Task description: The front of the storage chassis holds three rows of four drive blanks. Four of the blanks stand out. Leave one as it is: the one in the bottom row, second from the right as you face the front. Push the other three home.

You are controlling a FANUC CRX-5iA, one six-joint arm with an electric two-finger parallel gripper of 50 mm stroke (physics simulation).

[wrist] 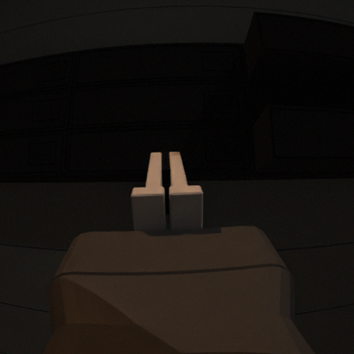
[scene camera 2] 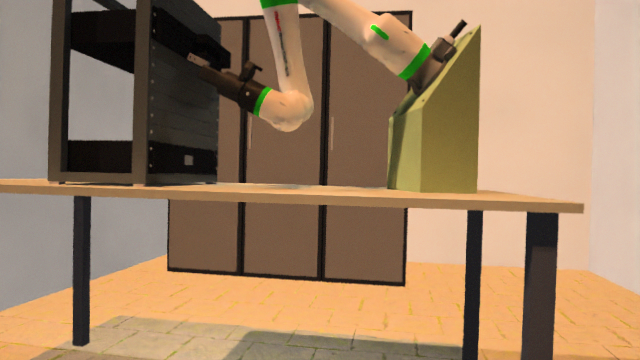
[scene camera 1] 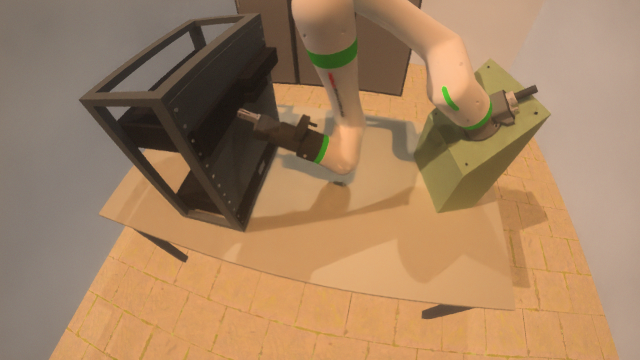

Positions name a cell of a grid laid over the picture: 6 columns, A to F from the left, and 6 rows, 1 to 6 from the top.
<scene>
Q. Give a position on a black open-frame rack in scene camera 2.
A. B2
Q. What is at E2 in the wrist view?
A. A black open-frame rack.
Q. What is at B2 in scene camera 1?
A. A black open-frame rack.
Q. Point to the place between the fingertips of my gripper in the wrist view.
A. At C3
</scene>
